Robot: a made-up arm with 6 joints.
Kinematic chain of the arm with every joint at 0, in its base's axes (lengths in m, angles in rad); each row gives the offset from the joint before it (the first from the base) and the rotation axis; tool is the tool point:
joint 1: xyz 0 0 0.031 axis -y
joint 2: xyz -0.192 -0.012 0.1 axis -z
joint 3: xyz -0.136 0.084 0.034 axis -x
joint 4: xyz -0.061 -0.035 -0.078 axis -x
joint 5: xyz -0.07 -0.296 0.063 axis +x
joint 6: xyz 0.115 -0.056 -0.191 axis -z
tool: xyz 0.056 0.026 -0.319
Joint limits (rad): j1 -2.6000..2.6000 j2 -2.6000..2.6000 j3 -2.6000..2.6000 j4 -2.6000..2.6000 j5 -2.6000..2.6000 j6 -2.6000..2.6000
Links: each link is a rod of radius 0.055 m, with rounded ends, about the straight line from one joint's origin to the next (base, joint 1, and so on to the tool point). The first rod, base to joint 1, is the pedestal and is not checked.
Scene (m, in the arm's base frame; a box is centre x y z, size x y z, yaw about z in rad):
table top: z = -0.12
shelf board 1: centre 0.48 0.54 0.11 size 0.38 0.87 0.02 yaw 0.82
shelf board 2: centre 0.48 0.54 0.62 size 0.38 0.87 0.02 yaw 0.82
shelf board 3: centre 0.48 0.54 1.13 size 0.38 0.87 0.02 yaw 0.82
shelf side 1: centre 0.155 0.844 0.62 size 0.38 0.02 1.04 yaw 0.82
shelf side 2: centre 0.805 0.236 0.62 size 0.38 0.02 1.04 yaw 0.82
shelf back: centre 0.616 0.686 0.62 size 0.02 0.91 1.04 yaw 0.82
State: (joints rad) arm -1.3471 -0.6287 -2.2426 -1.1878 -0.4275 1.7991
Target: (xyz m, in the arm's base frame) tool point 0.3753 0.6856 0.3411
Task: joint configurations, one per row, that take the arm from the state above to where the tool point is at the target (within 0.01 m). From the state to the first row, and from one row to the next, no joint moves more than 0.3 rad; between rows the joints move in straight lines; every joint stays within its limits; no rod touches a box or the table.
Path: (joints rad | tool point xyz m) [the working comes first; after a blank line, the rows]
Joints at the target: -1.4478 0.0909 -1.8425 -0.9447 0.0459 1.6887
Straight joint move there: touches shelf board 2.

1: -1.1667 -0.6253 -2.2186 -1.2228 -0.1690 1.7812 | 0.4061 0.3266 0.8648
2: -0.9864 -0.6219 -2.1946 -1.2578 0.0895 1.7633 | 0.2924 0.2144 0.8515
3: -0.9766 -0.3884 -1.9562 -1.1292 0.3202 1.7034 | 0.2055 0.3440 0.7516
4: -0.9669 -0.1548 -1.7177 -1.0005 0.5509 1.6436 | 0.1499 0.4207 0.6097
5: -0.9571 0.0787 -1.4793 -0.8718 0.7816 1.5837 | 0.1197 0.4354 0.4625
6: -0.9473 0.3122 -1.2409 -0.7432 1.0123 1.5239 | 0.1069 0.3980 0.3411
7: -1.0725 0.2569 -1.3913 -0.7936 0.7707 1.5651 | 0.1611 0.4821 0.3374
8: -1.1976 0.2016 -1.5417 -0.8439 0.5291 1.6063 | 0.2224 0.5602 0.3390
9: -1.3227 0.1463 -1.6921 -0.8943 0.2875 1.6475 | 0.2935 0.6290 0.3419
10: -1.4478 0.0909 -1.8425 -0.9447 0.0459 1.6887 | 0.3753 0.6856 0.3411

